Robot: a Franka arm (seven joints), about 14 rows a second.
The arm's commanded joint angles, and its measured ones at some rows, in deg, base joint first. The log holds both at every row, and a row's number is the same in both.
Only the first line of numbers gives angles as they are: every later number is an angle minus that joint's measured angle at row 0.
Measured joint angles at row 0:
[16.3, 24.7, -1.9, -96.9, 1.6, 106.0, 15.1]
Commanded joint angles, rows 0 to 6:
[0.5, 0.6, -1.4, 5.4, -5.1, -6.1, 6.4]
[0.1, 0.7, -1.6, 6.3, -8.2, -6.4, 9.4]
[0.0, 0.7, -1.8, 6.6, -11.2, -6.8, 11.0]
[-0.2, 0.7, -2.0, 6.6, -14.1, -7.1, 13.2]
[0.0, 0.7, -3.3, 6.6, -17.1, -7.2, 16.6]
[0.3, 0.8, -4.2, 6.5, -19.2, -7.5, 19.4]
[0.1, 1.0, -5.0, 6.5, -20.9, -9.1, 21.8]
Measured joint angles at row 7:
[-0.2, 0.1, -3.4, 5.1, -17.4, -6.4, 16.4]
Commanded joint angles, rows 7 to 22:
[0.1, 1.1, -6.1, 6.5, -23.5, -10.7, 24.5]
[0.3, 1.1, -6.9, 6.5, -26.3, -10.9, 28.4]
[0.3, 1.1, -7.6, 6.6, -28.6, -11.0, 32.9]
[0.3, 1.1, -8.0, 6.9, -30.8, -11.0, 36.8]
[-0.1, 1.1, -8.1, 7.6, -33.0, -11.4, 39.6]
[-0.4, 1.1, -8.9, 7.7, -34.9, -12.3, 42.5]
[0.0, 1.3, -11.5, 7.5, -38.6, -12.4, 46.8]
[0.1, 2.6, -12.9, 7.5, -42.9, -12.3, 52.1]
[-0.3, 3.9, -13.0, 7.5, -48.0, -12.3, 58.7]
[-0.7, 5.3, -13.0, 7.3, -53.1, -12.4, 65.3]
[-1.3, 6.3, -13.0, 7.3, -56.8, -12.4, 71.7]
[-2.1, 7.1, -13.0, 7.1, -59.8, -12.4, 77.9]
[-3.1, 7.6, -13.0, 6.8, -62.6, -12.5, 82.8]
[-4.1, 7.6, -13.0, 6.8, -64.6, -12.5, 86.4]
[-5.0, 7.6, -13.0, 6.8, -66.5, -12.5, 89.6]
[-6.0, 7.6, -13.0, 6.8, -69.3, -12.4, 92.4]
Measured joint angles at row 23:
[-4.3, 7.8, -13.2, 5.8, -65.1, -11.5, 86.4]
